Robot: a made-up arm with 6 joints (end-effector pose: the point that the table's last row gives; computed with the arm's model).
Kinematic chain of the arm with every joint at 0, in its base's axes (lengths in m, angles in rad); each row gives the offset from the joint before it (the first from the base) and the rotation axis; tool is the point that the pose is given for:
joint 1: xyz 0 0 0.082 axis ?
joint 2: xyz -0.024 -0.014 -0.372 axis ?
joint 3: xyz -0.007 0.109 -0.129 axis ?
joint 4: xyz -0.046 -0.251 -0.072 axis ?
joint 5: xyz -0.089 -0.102 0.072 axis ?
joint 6: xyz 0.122 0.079 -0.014 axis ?
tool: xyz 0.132 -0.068 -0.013
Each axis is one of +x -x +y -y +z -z.
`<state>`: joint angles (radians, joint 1 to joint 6).
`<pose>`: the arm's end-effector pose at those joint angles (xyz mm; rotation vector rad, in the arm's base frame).
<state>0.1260 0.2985 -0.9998 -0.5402 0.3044 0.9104</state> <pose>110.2 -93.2 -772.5 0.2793 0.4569 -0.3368</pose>
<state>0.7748 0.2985 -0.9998 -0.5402 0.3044 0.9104</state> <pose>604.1 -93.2 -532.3 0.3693 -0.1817 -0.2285</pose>
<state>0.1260 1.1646 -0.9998 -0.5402 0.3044 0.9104</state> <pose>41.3 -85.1 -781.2 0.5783 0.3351 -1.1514</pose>
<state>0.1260 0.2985 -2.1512 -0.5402 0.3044 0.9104</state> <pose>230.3 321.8 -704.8 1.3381 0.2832 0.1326</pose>
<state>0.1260 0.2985 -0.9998 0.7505 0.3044 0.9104</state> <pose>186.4 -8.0 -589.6 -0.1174 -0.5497 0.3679</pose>
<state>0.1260 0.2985 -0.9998 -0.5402 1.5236 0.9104</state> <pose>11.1 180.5 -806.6 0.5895 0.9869 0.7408</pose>
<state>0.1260 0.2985 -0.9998 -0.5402 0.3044 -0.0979</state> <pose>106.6 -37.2 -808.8 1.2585 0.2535 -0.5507</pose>
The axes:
joint 1: -y
joint 2: -z
joint 3: -x
joint 4: +z
joint 5: +y
joint 6: -x

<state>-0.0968 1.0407 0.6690 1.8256 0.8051 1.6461</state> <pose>-168.8 -4.8 -444.1 -1.5440 0.5815 1.8794</pose>
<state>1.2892 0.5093 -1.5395 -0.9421 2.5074 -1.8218</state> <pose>418.3 279.9 -187.8 1.3012 2.7468 0.4579</pose>
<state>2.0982 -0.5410 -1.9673 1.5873 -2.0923 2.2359</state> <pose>972.3 62.5 489.7 1.8948 -1.1178 0.4762</pose>
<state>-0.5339 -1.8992 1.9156 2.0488 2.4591 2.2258</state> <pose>-97.0 12.6 161.8 0.6935 -0.4895 0.7607</pose>
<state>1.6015 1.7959 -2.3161 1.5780 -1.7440 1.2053</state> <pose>973.3 -70.8 301.5 -0.9431 0.4863 0.4268</pose>
